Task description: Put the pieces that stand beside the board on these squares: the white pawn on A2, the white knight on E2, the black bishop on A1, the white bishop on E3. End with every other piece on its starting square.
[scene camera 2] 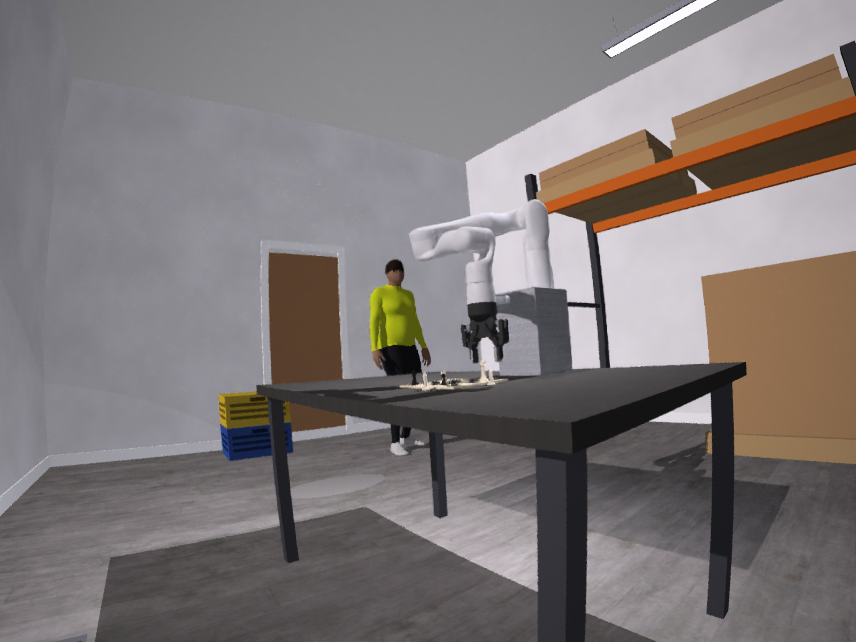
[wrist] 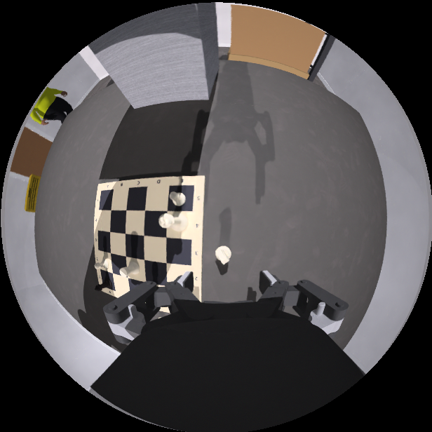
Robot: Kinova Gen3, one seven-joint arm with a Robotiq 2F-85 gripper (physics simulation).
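Pixels of known places: gripper, fingertip midpoint: [scene camera 2: 486,362]; arm's base at its link origin: [scene camera 2: 540,291].
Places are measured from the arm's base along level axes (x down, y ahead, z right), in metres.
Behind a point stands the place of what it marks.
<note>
The board [wrist: 199,237] [scene camera 2: 407,386] {x 0.281, y 0.531, z 0.089 m} lies on the table. A white piece, apparently the knight [wrist: 223,254], stands beside the board's E side, level with row 3. My gripper [wrist: 226,280] [scene camera 2: 487,357] {x 0.225, y 0.430, z -0.125 m} is open and empty, above the table near the board's E edge, with that piece ahead of its fingertips in the wrist view. The white pawn [wrist: 102,264] stands on A2 and the black bishop [wrist: 103,287] on A1. A white piece [wrist: 129,270] is on C2, a tall white piece [wrist: 166,220] on E4, a small white piece [wrist: 176,198] on E5. My gripper hides the board's near right corner; I cannot identify the white bishop.
The grey robot pedestal [scene camera 2: 553,331] {x 0.147, y 0.043, z -0.072 m} [wrist: 165,70] stands behind the board. A person in a yellow top [scene camera 2: 394,314] [wrist: 46,105] stands beyond the table [scene camera 2: 587,393] {x 0.285, y 0.549, z -0.486 m}. A shelf rack [scene camera 2: 598,304] and stacked crates [scene camera 2: 254,440] are farther off.
</note>
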